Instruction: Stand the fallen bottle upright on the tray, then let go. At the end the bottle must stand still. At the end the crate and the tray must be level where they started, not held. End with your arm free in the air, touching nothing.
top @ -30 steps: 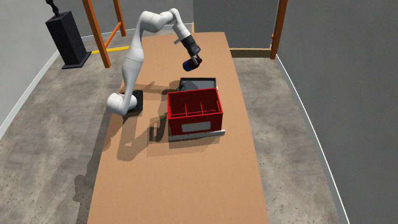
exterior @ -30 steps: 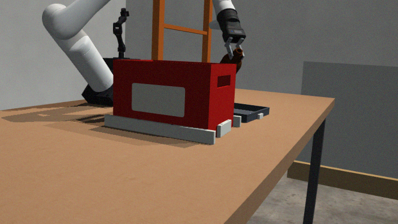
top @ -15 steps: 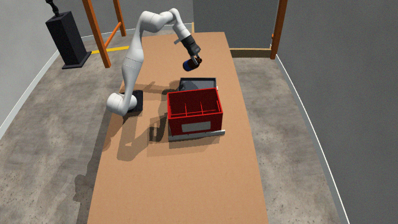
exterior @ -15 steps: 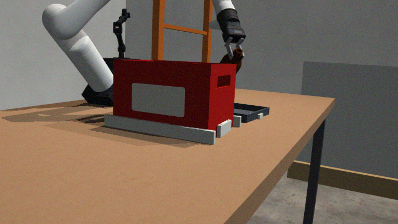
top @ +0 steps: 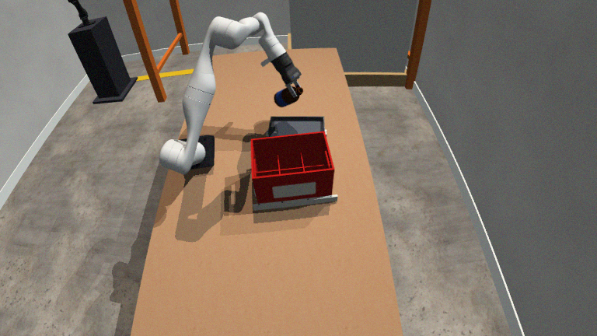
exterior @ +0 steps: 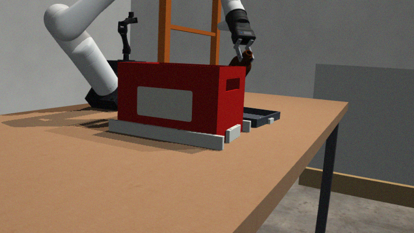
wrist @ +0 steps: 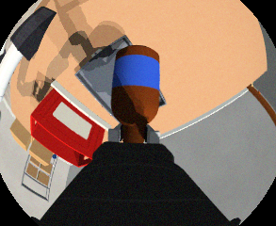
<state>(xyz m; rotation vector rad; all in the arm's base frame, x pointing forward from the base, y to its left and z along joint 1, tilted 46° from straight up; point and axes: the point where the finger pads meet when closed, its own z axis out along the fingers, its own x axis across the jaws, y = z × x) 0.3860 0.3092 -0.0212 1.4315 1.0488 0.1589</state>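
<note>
My gripper is now 30 mm past the brown bottle, 20 mm to the right of it and 40 mm above it. Round my hand: dark grey tray 10 mm behind, 50 mm to the right, 190 mm below; then red crate 20 mm behind, 330 mm to the right, 120 mm below.
</note>
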